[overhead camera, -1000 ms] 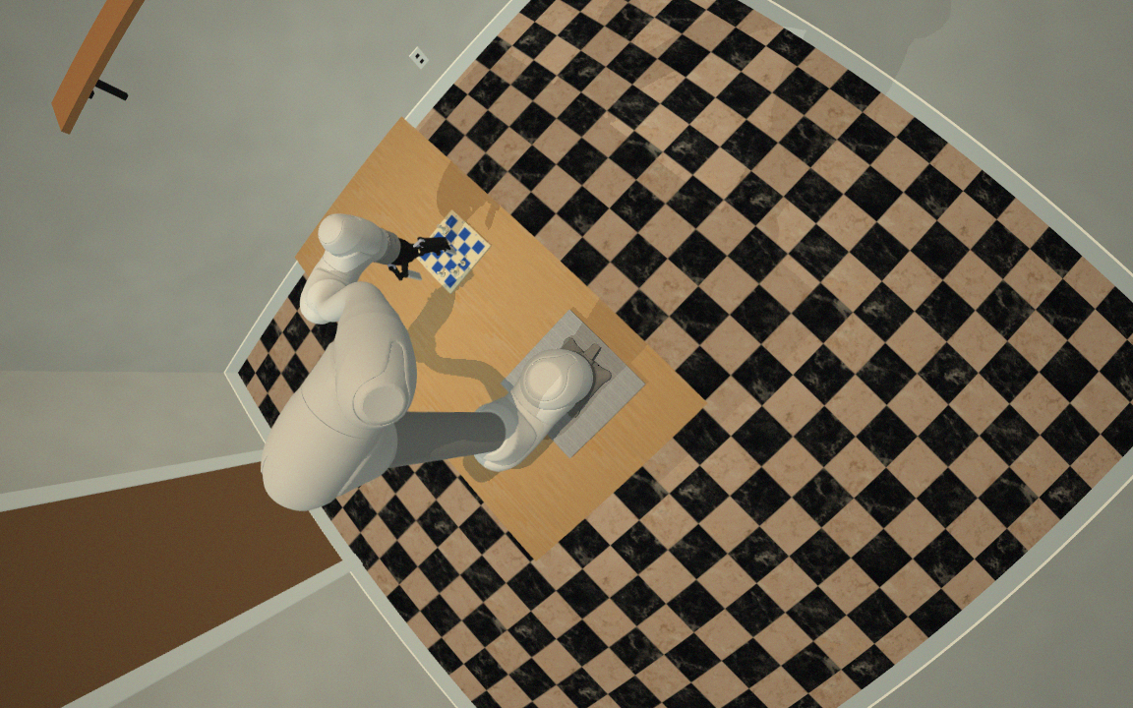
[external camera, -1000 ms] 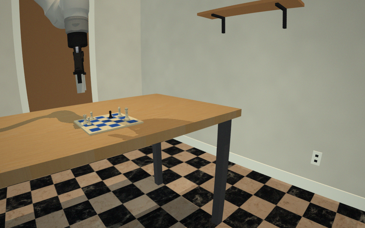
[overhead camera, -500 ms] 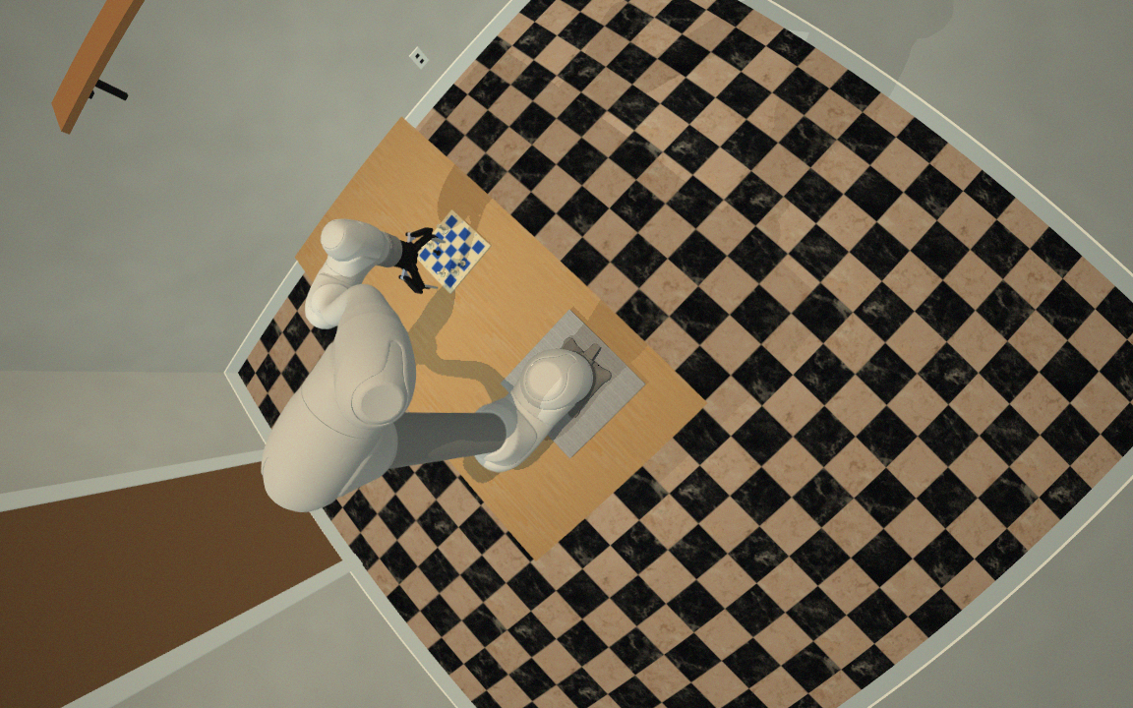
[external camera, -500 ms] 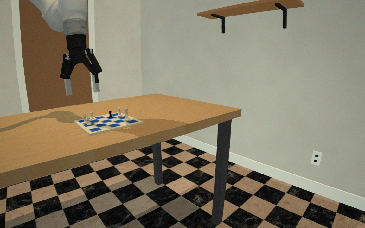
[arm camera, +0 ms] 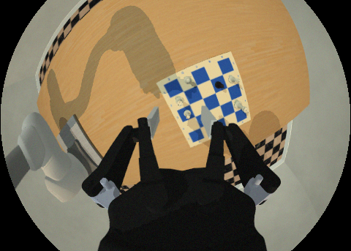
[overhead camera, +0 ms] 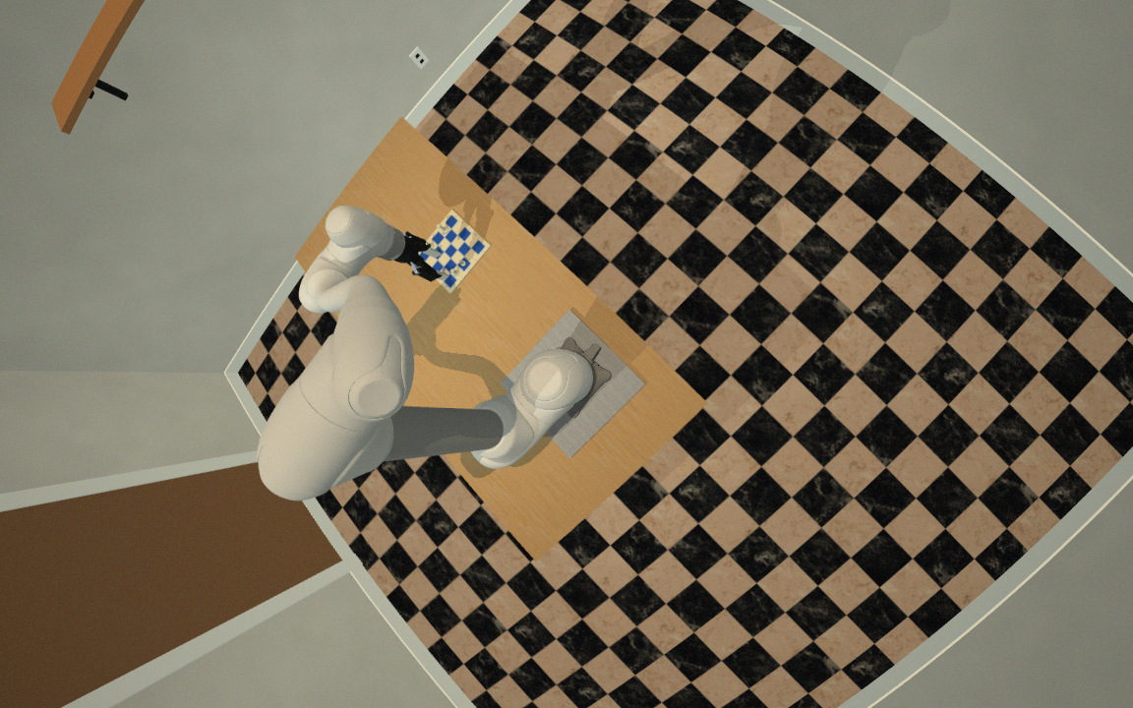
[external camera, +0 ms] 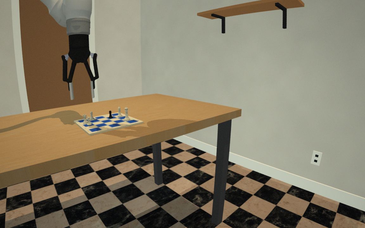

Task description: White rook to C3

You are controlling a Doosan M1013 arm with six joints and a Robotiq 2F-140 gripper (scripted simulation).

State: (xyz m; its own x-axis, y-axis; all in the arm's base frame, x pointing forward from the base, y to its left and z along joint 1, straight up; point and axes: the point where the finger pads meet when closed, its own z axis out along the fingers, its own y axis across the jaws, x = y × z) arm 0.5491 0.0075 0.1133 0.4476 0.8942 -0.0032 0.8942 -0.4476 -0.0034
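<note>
My hand is 11 cm above the white rook. From my hand the other things lie so: chessboard 13 cm below, 7 cm ahead, 4 cm to the right; black pawn 11 cm below, 11 cm ahead, 1 cm to the right; tall white piece 15 cm ahead, 10 cm below, 9 cm to the right.
</note>
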